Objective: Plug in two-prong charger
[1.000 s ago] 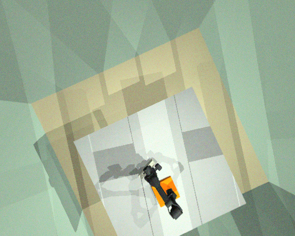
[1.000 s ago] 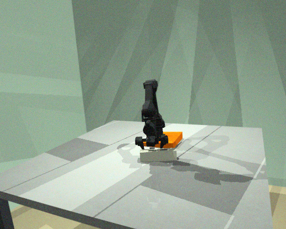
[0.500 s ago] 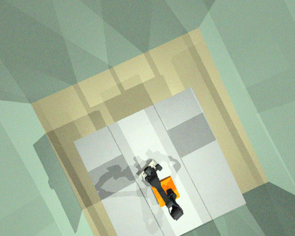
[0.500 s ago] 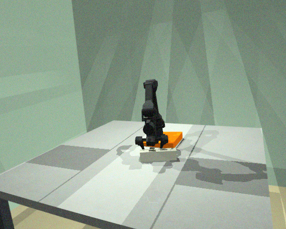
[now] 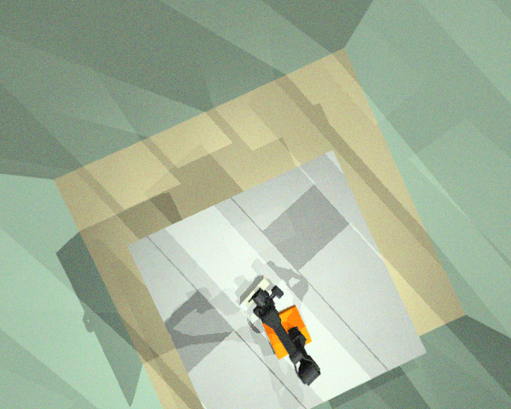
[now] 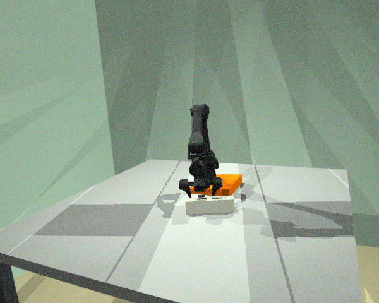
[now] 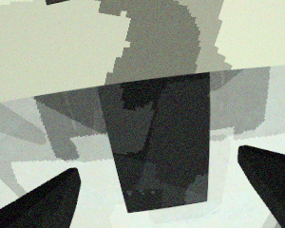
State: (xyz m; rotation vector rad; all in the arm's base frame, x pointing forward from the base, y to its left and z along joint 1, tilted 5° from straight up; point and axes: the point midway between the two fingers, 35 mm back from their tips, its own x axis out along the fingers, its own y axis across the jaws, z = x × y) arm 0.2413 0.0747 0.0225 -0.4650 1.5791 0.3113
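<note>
My gripper tip is 40 mm short of the black two-prong charger, 20 mm to the right of it and 10 mm below it.
</note>
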